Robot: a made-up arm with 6 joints.
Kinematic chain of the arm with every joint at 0, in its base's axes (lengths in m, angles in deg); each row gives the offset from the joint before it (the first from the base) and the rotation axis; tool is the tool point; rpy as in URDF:
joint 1: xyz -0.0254 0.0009 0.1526 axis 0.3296 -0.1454 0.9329
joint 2: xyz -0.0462 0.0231 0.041 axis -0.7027 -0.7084 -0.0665
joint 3: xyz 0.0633 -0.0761 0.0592 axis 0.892 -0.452 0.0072
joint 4: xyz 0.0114 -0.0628 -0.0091 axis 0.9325 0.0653 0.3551
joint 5: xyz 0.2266 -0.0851 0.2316 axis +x
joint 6: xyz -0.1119 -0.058 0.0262 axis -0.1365 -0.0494 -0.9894
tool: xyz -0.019 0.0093 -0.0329 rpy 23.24 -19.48 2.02
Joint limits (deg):
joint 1: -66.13..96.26
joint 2: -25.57..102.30
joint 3: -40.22..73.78
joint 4: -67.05..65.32
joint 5: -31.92..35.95
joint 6: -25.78..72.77
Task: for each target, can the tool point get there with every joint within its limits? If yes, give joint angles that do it. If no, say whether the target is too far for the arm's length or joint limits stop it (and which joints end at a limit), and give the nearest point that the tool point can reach.
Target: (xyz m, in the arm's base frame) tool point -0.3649 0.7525 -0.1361
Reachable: no: too far | nearest point -0.1399 0.3997 0.2176 | short by 0.548 m
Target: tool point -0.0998 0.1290 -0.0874
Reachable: no: joint limits stop it (at a limit: joint 1, joint 2, joint 3, joint 5, joint 6) | nearest point 0.0961 0.2751 0.0606 | short by 0.286 m
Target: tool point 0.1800 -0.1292 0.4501
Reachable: yes | joints 4.49 -10.07 -27.95 -12.84 18.25 -12.94
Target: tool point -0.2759 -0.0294 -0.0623
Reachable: no: joint limits stop it (at a limit: joint 1, joint 2, joint 3, joint 6) | nearest point -0.2447 -0.2460 0.0983 | short by 0.271 m
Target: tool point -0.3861 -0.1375 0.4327
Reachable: yes | joints 58.08 89.24 -24.73 -8.41 -8.45 -15.62
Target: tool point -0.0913 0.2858 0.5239
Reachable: yes | joints -21.82 74.91 -25.01 -0.34 6.91 45.70
